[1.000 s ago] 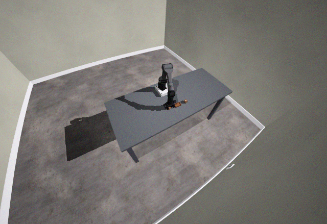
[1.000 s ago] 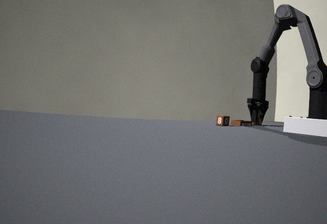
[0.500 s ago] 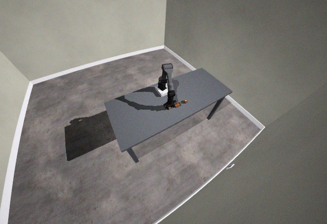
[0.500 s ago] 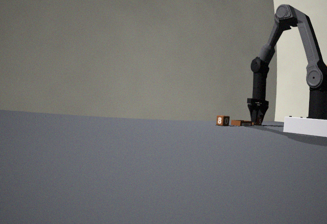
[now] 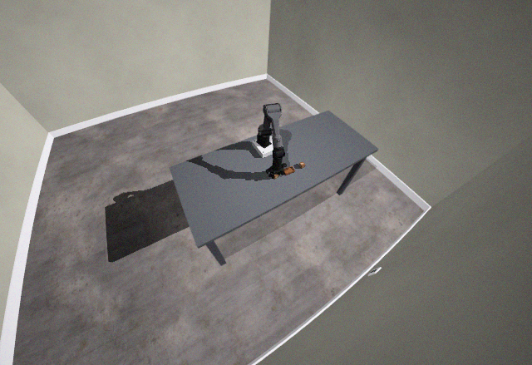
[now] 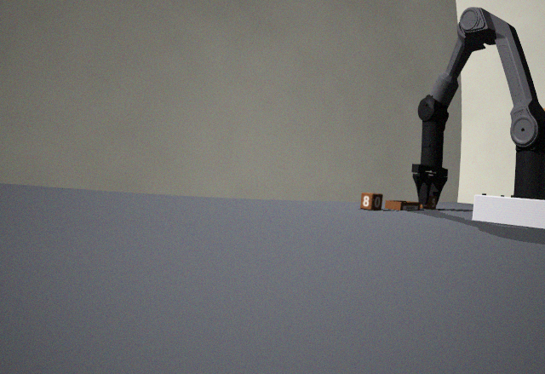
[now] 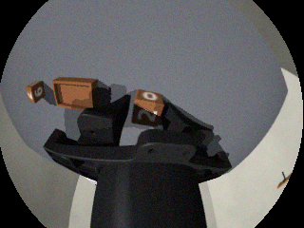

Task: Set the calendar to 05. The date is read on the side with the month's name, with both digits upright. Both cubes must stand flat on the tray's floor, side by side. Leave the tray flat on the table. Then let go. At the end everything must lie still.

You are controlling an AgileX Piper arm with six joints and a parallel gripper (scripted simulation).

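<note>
Right now my hand is right at the cube. From my hand the other things lie so: brown calendar tray: 11 cm to the left, 3 cm ahead, 1 cm below.
</note>
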